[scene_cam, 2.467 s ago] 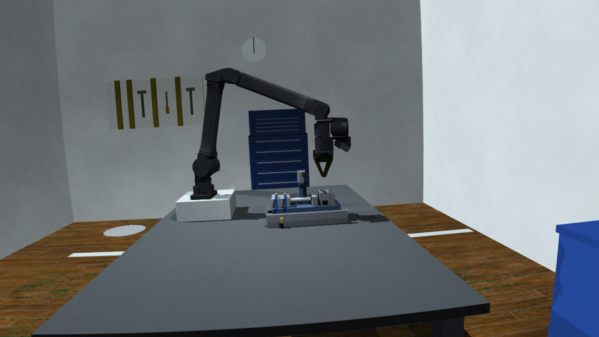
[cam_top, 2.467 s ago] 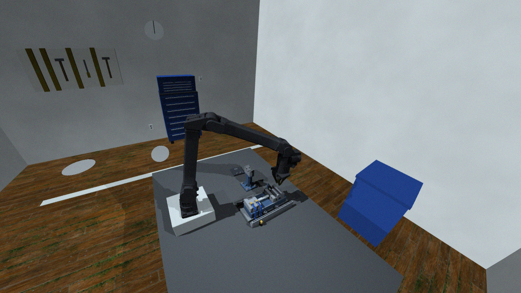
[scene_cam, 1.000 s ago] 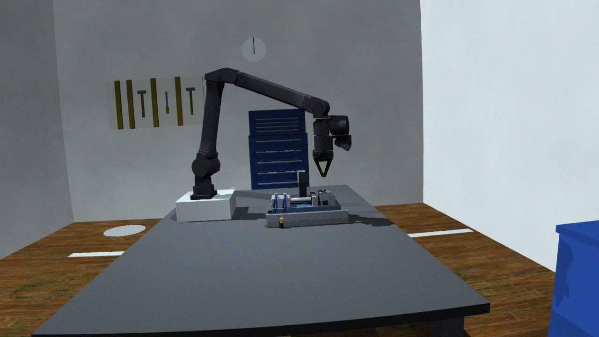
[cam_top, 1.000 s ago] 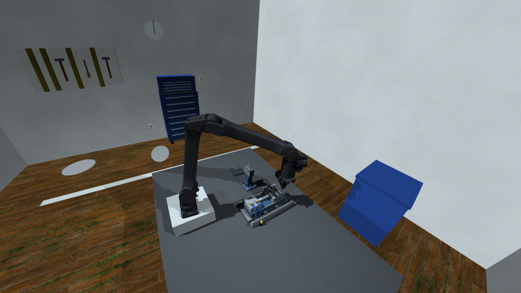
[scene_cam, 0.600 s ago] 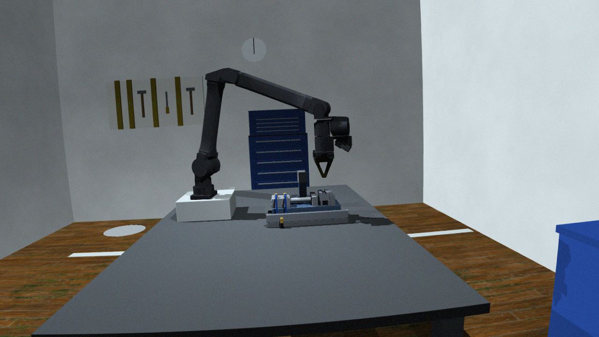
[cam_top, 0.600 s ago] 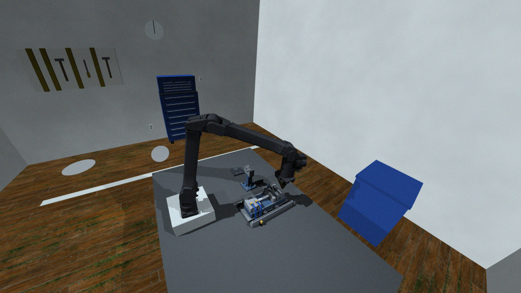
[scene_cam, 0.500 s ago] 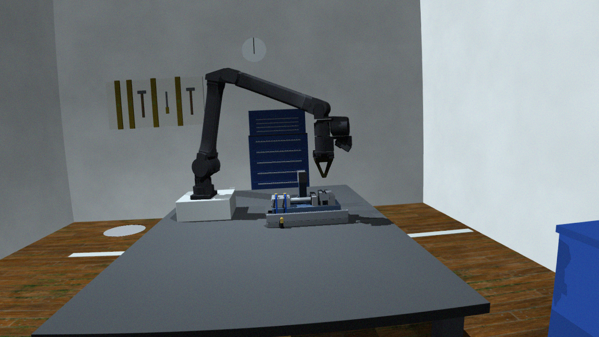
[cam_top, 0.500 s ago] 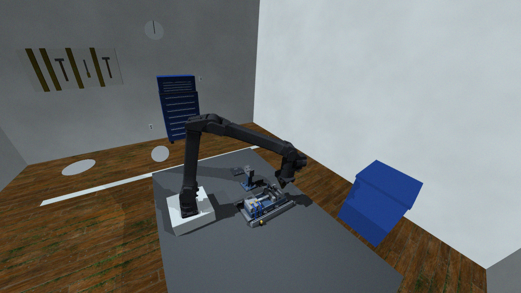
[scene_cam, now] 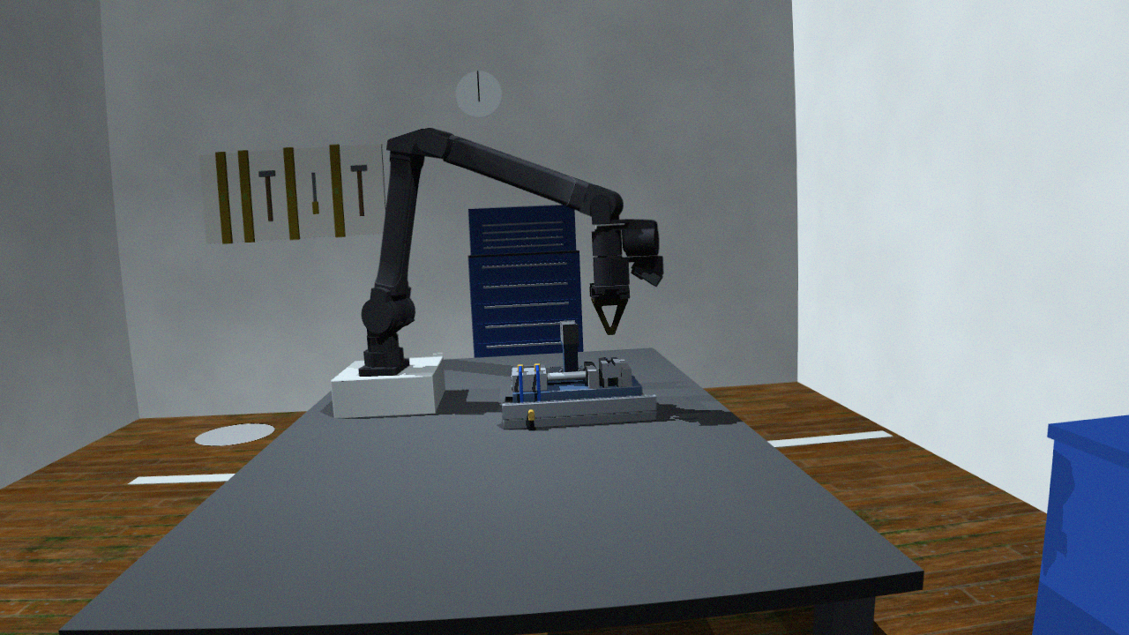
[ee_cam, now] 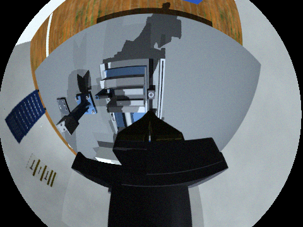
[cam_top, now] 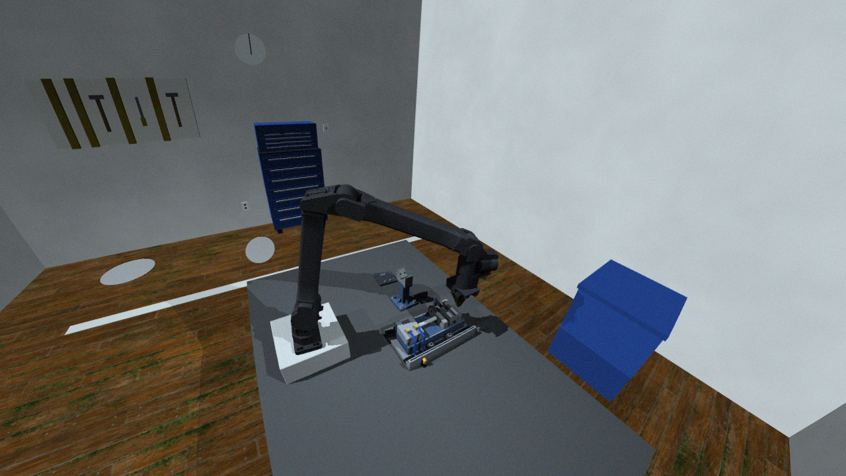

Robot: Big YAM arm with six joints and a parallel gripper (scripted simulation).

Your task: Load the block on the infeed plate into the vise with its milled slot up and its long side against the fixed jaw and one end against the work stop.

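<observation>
The part is 8 cm below my hand and 4 cm to the left of it. The rest, counted from my hand: air cylinder 17 cm behind, 10 cm below, 4 cm to the left; vise 14 cm below, 8 cm behind, 5 cm to the left.
</observation>
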